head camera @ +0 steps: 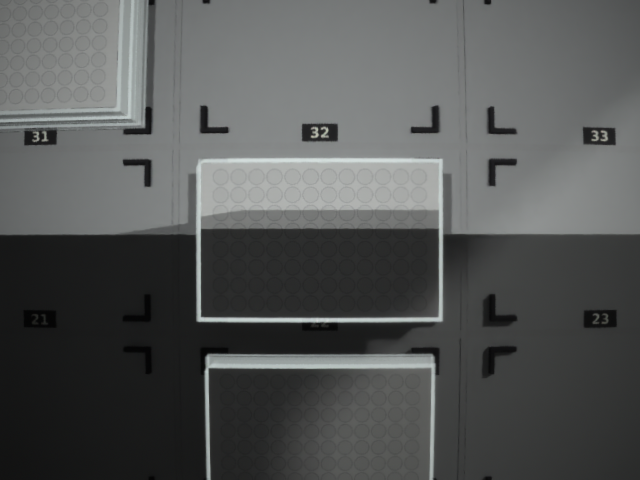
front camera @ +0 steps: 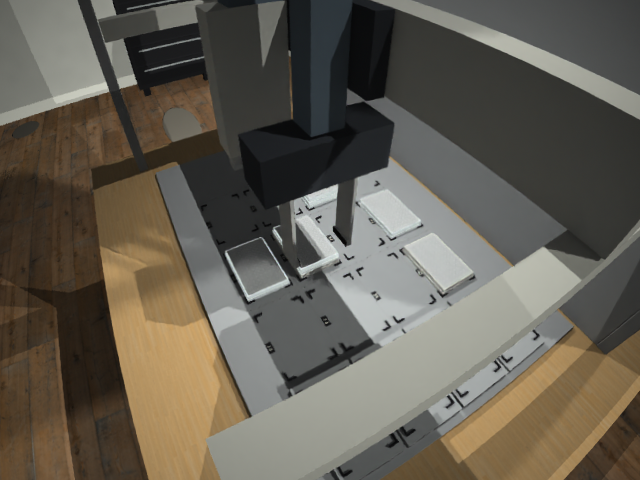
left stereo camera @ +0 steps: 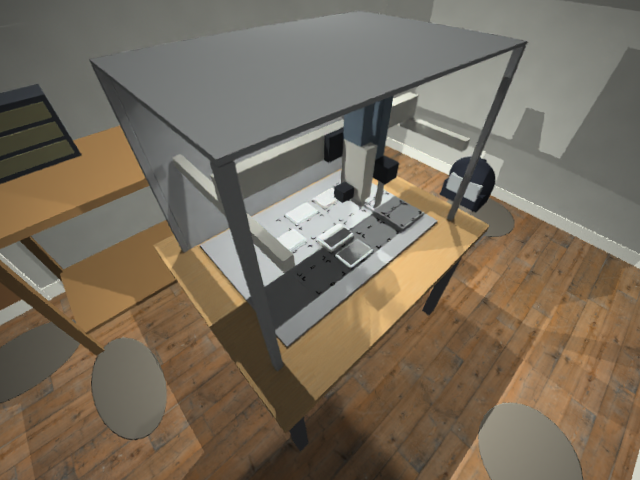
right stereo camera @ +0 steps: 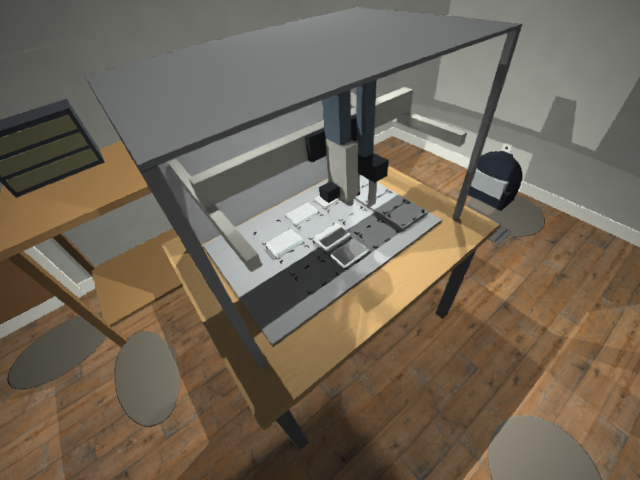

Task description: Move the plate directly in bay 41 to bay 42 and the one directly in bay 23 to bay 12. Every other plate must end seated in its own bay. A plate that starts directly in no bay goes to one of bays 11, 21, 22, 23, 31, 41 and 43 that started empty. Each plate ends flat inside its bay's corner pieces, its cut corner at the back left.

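Seen in the pictures: gripper, fingertip midpoint: (front camera: 317, 247) (left stereo camera: 368, 201) (right stereo camera: 363, 200); robot's base, link origin: (front camera: 202, 207) (left stereo camera: 318, 293) (right stereo camera: 309, 293).
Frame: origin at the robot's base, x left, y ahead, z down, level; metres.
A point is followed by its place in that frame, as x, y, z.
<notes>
The gripper (front camera: 318, 251) @(0.105, 0.358, -0.160) is open, with nothing between its wide-set jaws; it hangs raised to the right of bay 22. A plate (head camera: 319, 258) @(0.141, 0.228, -0.027) (right stereo camera: 332, 235) @(0.146, 0.228, -0.028) (front camera: 325, 241) @(0.184, 0.251, -0.027) at bay 22 looks larger than a seated one; double rims show in the front view, as of a stack. One plate (head camera: 319, 428) @(0.049, 0.228, -0.014) (front camera: 255, 268) @(0.039, 0.237, -0.014) (right stereo camera: 348, 254) @(0.035, 0.216, -0.014) lies flat inside bay 12's corners. Another plate (head camera: 56, 56) @(0.246, 0.090, -0.027) (right stereo camera: 284, 241) @(0.252, 0.063, -0.027) is at bay 31, with several rim lines. Other plates lie at bay 42 (front camera: 390, 211) @(0.362, 0.234, -0.014) and bay 43 (front camera: 439, 260) @(0.363, 0.395, -0.014). The cut corners are hard to make out.
A parked grey pipetting block (front camera: 248, 77) @(0.067, 0.256, -0.383) stands beside the gripper's column. A pale beam (front camera: 361, 377) @(-0.018, 0.613, -0.400) crosses the front view low over the deck. Bay label 32 (head camera: 319, 132) @(0.211, 0.228, 0.000) and bay label 23 (head camera: 600, 318) @(0.104, 0.392, 0.000) are uncovered. Dark shadow lies over the lower rows.
</notes>
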